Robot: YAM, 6 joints.
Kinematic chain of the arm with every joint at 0, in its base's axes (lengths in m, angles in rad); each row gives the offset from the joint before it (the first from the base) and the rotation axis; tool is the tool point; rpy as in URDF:
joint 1: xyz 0 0 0.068 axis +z
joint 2: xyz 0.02 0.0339 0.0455 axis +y
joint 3: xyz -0.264 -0.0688 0 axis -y
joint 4: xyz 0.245 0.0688 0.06 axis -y
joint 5: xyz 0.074 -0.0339 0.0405 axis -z
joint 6: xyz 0.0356 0 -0.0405 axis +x
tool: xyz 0 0 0 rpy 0 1.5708 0
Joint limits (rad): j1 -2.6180..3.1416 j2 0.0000..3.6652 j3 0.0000..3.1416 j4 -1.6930..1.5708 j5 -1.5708..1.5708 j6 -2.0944..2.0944
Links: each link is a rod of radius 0.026 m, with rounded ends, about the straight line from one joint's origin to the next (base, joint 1, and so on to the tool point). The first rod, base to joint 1, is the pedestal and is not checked.
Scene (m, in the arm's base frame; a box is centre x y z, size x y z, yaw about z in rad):
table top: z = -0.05
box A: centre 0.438 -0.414 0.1 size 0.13 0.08 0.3 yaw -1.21
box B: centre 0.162 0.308 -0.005 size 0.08 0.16 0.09 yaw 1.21
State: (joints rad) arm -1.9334 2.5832 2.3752 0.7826 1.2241 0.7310
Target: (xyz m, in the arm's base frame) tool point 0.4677 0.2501 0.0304
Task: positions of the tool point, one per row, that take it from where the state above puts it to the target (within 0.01 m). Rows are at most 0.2 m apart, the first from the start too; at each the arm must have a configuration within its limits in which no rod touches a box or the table.
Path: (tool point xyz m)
1: -0.0863 -0.5599 0.2482
2: 0.0621 -0.5428 0.1882
3: 0.1882 -0.4734 0.1323
4: 0.2732 -0.3671 0.0841
5: 0.3073 -0.2455 0.0467
6: 0.2915 -0.1320 0.0222
7: 0.3995 -0.0450 0.0188
8: 0.4647 0.0903 0.0217
9: 0.4677 0.2501 0.0304

